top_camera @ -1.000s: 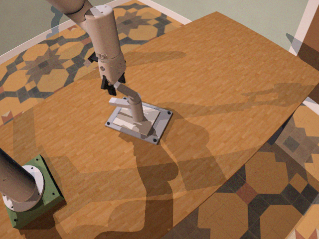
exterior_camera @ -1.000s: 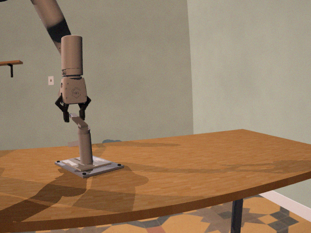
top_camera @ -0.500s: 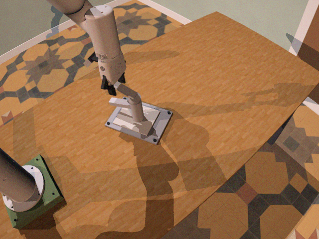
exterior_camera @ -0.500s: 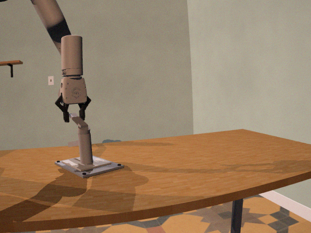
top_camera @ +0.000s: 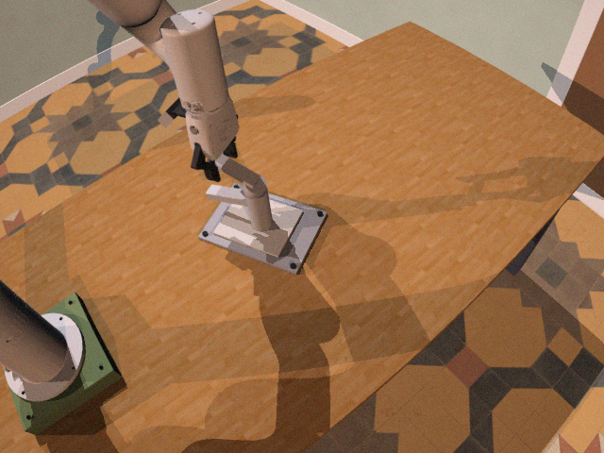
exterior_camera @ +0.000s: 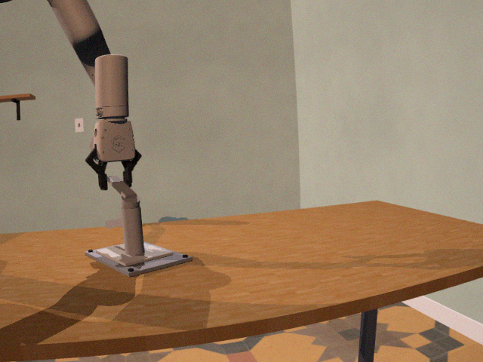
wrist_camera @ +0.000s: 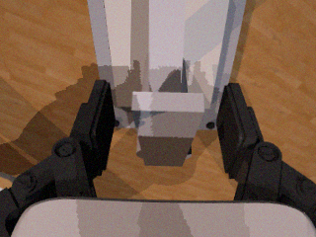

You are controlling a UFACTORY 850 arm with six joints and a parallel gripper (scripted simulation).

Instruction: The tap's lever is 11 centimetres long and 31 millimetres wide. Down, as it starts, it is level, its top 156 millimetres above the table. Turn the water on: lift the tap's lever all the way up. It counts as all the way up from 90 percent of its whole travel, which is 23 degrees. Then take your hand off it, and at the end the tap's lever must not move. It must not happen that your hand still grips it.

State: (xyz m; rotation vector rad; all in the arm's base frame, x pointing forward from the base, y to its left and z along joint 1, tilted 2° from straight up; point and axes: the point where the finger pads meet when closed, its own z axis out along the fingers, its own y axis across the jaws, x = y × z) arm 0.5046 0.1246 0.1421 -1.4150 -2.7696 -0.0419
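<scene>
The lever is 40 mm to the right of my hand, 30 mm below it and 30 mm ahead of it. Round my hand: base plate 170 mm below, 60 mm to the right, 40 mm ahead.
</scene>
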